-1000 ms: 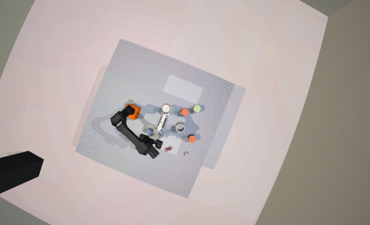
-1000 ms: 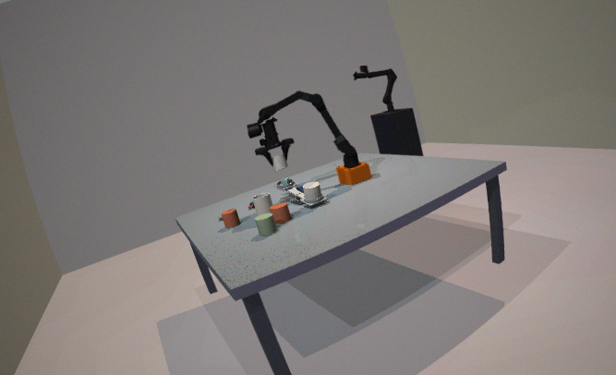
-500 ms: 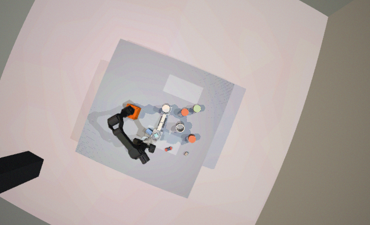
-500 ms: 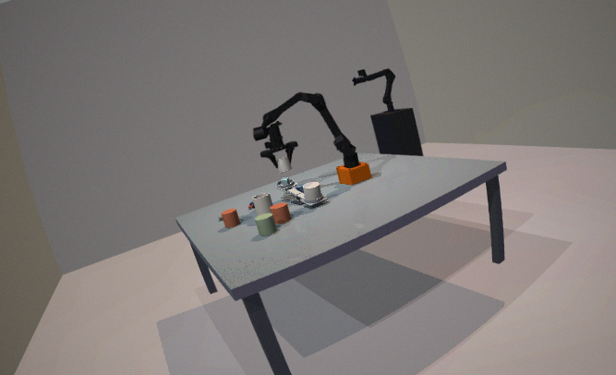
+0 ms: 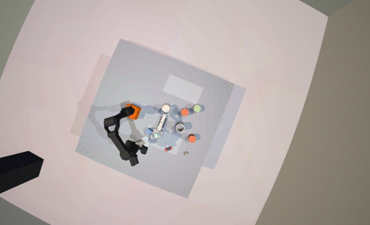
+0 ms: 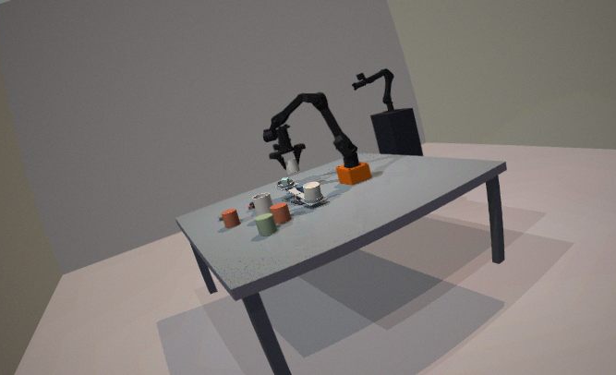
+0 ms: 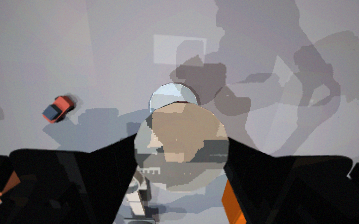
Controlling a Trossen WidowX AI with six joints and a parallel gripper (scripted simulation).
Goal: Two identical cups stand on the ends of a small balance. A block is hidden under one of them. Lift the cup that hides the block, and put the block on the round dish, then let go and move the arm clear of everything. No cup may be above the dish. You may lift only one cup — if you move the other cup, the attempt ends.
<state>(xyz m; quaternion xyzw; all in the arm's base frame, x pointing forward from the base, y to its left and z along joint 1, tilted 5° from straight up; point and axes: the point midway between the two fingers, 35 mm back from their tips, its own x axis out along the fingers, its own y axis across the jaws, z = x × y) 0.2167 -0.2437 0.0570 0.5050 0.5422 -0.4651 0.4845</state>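
The green block lies 130 mm to the left of my gripper tip, 100 mm ahead of it and 30 mm below it. Round my gripper tip: cup (20 mm to the right); blue block (120 mm to the left, 100 mm below, 10 mm ahead); round pale dish (120 mm below, 10 mm ahead).
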